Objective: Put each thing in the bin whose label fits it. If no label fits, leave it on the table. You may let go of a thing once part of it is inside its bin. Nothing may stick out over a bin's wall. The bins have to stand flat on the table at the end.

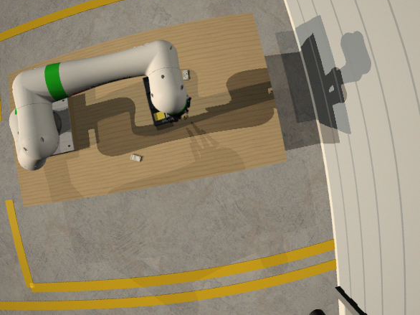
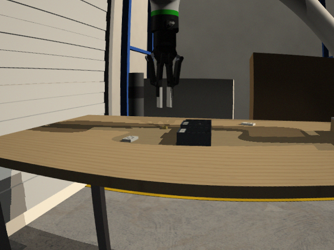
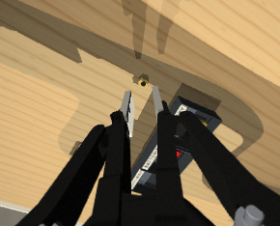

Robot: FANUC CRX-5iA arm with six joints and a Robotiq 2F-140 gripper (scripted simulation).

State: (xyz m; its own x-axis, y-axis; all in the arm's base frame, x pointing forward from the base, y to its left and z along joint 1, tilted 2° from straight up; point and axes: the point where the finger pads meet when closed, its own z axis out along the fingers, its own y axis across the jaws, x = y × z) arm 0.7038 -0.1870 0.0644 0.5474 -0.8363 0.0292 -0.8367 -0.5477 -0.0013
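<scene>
Right now my hand is 100 mm above the nut. Round my hand: yellow pad 120 mm behind, 40 mm to the left, 90 mm below; then black piece 120 mm behind, 130 mm to the left, 70 mm below; then black three-part bin 110 mm behind, 130 mm to the left, 80 mm below.
</scene>
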